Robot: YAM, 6 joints.
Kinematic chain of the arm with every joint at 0, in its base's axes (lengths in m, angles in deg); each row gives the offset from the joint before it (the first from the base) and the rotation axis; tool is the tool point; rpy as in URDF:
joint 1: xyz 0 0 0.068 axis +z
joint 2: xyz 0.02 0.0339 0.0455 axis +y
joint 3: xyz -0.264 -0.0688 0 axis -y
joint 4: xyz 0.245 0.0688 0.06 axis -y
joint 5: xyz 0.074 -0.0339 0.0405 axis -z
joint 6: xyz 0.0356 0 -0.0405 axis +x
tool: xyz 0 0 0 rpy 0 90 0
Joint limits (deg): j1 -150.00..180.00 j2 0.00..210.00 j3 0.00..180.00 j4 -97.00..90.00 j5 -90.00..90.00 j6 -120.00..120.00
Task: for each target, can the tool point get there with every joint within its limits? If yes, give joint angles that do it. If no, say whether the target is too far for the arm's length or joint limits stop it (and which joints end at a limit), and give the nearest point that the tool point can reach.
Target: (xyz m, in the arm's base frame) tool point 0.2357 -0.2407 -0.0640
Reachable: yes | joints -42.63 148.10 46.57 63.30 29.42 100.53
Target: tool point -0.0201 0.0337 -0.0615
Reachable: yes | joints -6.14 190.48 29.24 -24.21 -61.71 42.44
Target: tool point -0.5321 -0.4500 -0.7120
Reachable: no: too far | nearest point -0.3398 -0.2874 -0.3224 | short by 0.464 m
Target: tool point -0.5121 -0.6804 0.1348
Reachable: no: too far | nearest point -0.3883 -0.5159 0.1295 | short by 0.206 m
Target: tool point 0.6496 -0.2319 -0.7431
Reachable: no: too far | nearest point 0.4114 -0.1469 -0.3276 | short by 0.486 m
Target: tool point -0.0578 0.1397 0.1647
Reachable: yes | joints 106.25 58.76 28.40 -45.68 -27.39 69.40
